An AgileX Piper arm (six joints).
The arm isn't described. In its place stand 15 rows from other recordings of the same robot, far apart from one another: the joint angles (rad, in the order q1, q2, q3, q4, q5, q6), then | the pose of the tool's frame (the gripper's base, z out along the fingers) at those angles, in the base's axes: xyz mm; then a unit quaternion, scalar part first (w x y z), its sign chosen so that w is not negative.
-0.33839, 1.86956, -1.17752, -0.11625, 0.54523, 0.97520 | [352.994 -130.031 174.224 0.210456 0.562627 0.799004 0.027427]
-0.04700, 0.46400, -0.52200, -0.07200, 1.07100, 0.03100 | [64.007 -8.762 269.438 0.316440 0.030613 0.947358 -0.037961]
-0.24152, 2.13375, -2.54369, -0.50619, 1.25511, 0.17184 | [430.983 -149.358 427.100 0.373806 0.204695 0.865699 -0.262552]
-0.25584, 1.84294, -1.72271, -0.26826, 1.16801, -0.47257 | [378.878 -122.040 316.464 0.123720 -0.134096 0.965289 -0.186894]
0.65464, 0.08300, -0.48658, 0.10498, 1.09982, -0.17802 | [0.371 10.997 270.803 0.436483 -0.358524 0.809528 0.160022]
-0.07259, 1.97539, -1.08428, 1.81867, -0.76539, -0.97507 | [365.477 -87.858 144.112 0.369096 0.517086 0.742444 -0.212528]
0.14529, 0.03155, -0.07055, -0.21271, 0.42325, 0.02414 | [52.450 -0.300 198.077 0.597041 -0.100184 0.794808 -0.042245]
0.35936, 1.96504, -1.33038, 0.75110, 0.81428, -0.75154 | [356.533 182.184 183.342 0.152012 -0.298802 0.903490 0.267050]
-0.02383, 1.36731, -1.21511, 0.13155, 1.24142, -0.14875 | [256.423 5.186 325.935 0.136586 -0.048889 0.988007 0.052879]
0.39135, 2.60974, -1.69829, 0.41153, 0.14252, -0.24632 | [461.961 196.214 -10.363 0.284039 -0.117798 0.945317 0.108728]
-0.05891, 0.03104, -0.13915, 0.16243, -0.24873, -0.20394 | [42.593 -6.141 279.396 0.842717 0.020157 0.535150 -0.055099]
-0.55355, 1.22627, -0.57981, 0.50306, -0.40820, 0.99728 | [205.864 -147.697 269.960 0.599483 0.683926 0.358231 0.211036]
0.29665, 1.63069, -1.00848, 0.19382, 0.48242, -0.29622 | [313.783 104.417 216.913 0.271872 -0.212552 0.936197 0.066655]
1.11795, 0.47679, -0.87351, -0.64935, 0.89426, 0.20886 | [62.764 30.929 399.517 0.604904 -0.375572 0.698690 0.069780]
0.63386, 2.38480, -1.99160, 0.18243, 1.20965, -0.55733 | [380.027 298.504 144.731 0.024144 -0.533768 0.840791 0.087055]
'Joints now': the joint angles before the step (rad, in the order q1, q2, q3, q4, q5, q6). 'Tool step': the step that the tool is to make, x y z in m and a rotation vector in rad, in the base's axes. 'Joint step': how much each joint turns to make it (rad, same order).
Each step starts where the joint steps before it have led.
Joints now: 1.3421, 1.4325, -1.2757, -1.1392, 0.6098, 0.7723
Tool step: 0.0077, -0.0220, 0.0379, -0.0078, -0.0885, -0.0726
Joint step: -0.0221, -0.0473, -0.0839, 0.0217, 0.0966, -0.1381
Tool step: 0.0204, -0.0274, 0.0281, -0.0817, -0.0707, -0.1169
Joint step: -0.0761, -0.0247, -0.0869, 0.0493, 0.1050, -0.1989
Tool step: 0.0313, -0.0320, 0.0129, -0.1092, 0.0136, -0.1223
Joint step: -0.1489, -0.0075, -0.0691, 0.1278, 0.0710, -0.2285
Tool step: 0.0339, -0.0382, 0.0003, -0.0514, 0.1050, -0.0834
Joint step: -0.2156, -0.0068, -0.0373, 0.2403, 0.0176, -0.2338
